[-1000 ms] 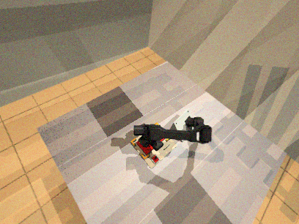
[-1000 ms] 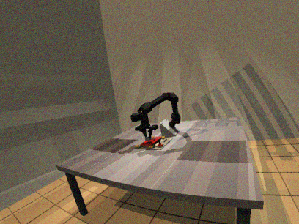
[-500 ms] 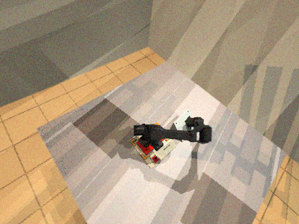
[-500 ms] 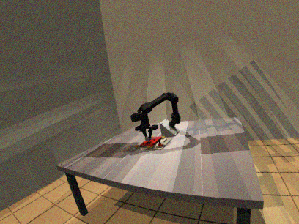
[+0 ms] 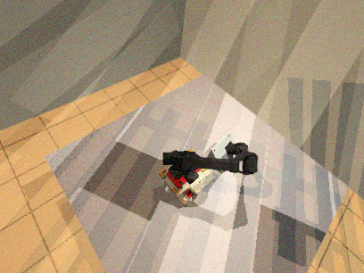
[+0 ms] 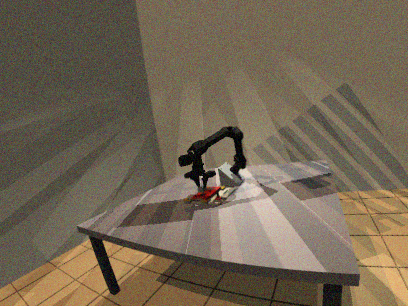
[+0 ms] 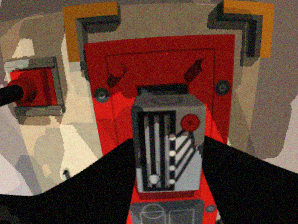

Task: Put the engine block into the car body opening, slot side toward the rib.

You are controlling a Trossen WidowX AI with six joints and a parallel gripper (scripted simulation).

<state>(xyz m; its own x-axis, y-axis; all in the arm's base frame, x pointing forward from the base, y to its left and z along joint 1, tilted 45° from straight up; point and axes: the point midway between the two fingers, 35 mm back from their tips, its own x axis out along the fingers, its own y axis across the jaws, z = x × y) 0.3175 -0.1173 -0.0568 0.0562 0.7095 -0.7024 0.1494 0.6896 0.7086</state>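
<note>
The engine block lies 10 mm below my gripper tip.
</note>
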